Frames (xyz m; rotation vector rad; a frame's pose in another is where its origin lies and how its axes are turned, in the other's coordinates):
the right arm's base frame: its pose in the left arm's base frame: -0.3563 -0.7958 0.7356 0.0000 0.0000 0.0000
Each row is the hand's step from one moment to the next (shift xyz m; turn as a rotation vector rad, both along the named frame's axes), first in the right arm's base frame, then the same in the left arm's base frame.
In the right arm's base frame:
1: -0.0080 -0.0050 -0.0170 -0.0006 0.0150 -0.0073
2: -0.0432 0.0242 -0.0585 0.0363 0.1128 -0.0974
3: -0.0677 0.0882 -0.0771 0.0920 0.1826 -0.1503
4: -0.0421 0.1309 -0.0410 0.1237 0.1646 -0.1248
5: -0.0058 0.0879 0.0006 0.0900 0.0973 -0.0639
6: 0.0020 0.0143 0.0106 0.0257 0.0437 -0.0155
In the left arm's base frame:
1: -0.0080 -0.0050 -0.0170 -0.0006 0.0150 -0.0073
2: -0.0432 0.0242 -0.0585 0.0363 0.1128 -0.0974
3: -0.0677 0.0882 -0.0771 0.0920 0.1826 -0.1503
4: -0.0421 0.1309 -0.0410 0.1237 0.1646 -0.1248
5: -0.0058 0.0879 0.0006 0.0900 0.0973 -0.0639
6: 0.0020 0.0143 0.0106 0.0257 0.0437 -0.0155

